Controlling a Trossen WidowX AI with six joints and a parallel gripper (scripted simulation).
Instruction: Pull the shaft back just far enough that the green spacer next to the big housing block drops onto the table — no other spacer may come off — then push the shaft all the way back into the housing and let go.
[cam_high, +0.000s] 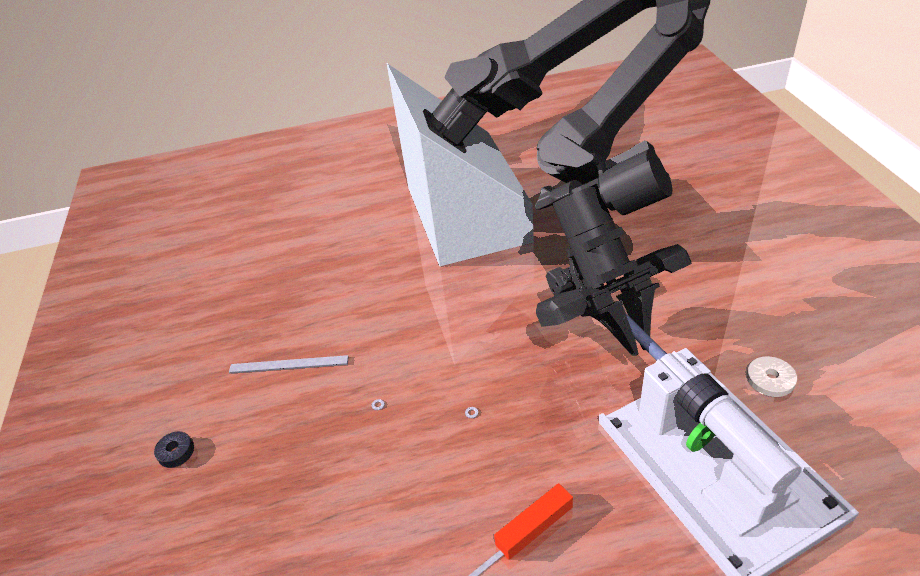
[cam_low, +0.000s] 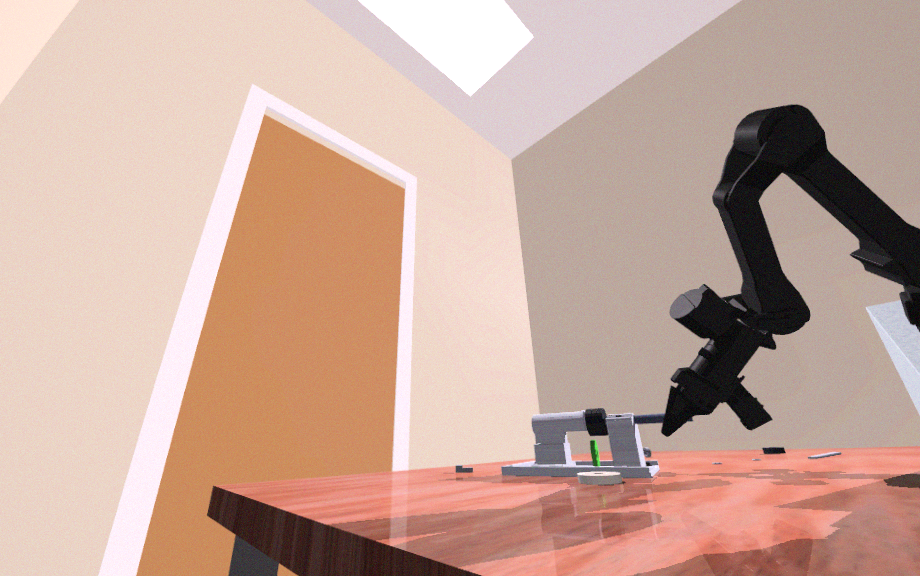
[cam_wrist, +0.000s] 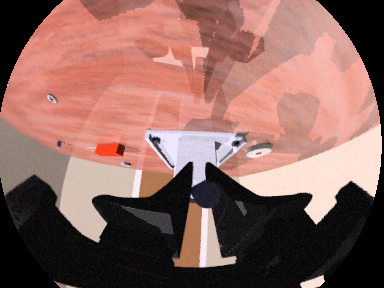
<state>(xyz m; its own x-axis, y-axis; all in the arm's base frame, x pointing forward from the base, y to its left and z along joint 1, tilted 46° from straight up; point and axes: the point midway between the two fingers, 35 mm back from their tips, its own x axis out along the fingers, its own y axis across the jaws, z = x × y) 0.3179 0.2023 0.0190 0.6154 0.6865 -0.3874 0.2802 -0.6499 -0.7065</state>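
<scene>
Right now my gripper tip is 110 mm short of the green spacer, 30 mm to the right of it and 30 mm above it. Also, from my gripper tip: black spacer (100 mm ahead, 30 mm to the left, 20 mm above); then dark shaft (30 mm ahead, 10 mm to the left, 20 mm above); then red-handled tool (170 mm ahead, 210 mm to the right, 50 mm below).
</scene>
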